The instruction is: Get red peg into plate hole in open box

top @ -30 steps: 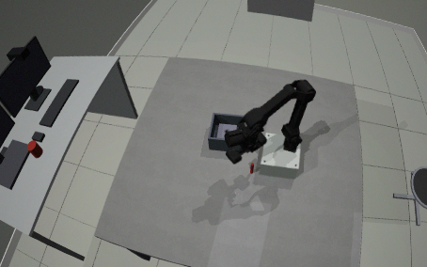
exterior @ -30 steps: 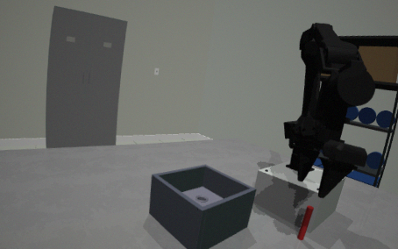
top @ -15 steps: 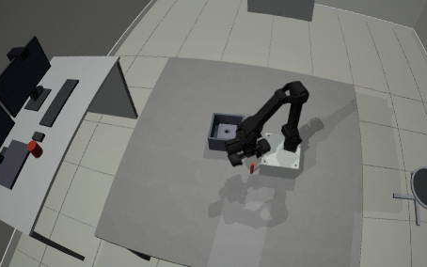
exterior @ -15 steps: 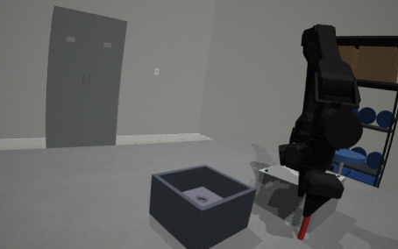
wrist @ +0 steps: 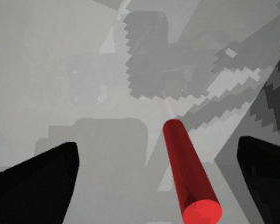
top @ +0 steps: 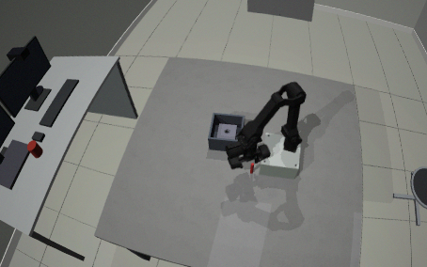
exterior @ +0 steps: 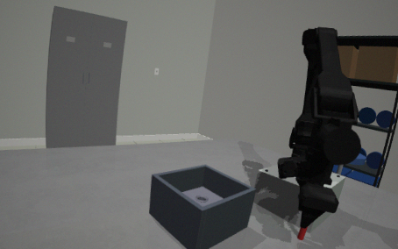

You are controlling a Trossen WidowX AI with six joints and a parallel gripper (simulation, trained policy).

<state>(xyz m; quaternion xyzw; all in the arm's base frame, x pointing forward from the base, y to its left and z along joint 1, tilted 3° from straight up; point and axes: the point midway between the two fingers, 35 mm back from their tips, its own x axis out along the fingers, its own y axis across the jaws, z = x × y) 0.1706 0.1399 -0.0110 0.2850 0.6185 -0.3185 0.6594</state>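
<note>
Now: the red peg 20 mm below my gripper tip and 20 mm behind it. From my gripper tip the other things lie so: dark box: 160 mm ahead, 150 mm to the right, 30 mm below.
</note>
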